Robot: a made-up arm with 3 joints. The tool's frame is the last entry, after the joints. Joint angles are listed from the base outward. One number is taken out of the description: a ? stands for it. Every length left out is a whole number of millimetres.
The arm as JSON. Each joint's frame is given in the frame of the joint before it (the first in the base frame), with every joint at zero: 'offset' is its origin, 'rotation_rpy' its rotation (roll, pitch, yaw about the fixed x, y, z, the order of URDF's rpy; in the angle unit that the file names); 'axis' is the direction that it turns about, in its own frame. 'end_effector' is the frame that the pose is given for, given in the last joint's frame.
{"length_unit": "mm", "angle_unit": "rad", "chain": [
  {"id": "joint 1", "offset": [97.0, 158.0, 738.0], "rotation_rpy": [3.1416, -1.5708, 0.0], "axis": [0.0, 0.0, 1.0]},
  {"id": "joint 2", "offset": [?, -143.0, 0.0], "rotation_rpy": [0.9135, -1.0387, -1.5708], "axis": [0.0, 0.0, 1.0]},
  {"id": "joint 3", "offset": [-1.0, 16.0, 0.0], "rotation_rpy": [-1.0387, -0.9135, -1.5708], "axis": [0.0, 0.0, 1.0]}
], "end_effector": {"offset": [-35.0, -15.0, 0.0], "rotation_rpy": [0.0, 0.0, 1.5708]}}
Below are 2 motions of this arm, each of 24 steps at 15 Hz.
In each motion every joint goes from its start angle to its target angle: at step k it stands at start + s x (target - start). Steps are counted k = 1, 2, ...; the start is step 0. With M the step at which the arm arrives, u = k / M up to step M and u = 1 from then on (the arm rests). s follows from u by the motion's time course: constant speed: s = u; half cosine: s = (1 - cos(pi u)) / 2; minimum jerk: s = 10 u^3 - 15 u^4 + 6 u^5.
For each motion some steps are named. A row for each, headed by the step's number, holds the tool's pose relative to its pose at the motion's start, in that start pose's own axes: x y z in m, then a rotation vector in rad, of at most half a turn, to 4 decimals.
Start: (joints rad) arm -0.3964 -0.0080 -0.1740
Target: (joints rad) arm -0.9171 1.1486 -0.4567
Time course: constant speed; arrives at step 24
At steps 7, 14, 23, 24:
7: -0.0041 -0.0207 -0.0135 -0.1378 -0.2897 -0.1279
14: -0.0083 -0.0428 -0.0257 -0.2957 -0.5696 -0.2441
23: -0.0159 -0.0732 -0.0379 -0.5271 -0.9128 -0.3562
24: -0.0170 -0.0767 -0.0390 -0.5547 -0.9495 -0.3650

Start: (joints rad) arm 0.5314 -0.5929 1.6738
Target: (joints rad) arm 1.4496 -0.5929 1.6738
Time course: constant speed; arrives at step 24
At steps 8, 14, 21, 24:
8: 0.0362 -0.0178 -0.0035 0.0916 0.1352 0.2588
14: 0.0651 -0.0244 -0.0103 0.1603 0.2366 0.4530
21: 0.0985 -0.0242 -0.0222 0.2405 0.3549 0.6795
24: 0.1121 -0.0216 -0.0284 0.2748 0.4056 0.7765

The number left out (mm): -77.0
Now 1 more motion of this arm.
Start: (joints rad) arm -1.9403 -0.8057 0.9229
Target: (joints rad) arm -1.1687 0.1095 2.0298
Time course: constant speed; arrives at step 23
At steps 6, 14, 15, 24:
6: 0.0100 0.0014 -0.0144 -0.2307 0.1425 0.5214
14: 0.0304 -0.0029 -0.0277 -0.4789 0.3865 1.2423
15: 0.0339 -0.0032 -0.0290 -0.5062 0.4210 1.3333
24: 0.0680 0.0019 -0.0396 -0.7072 0.7279 2.0567

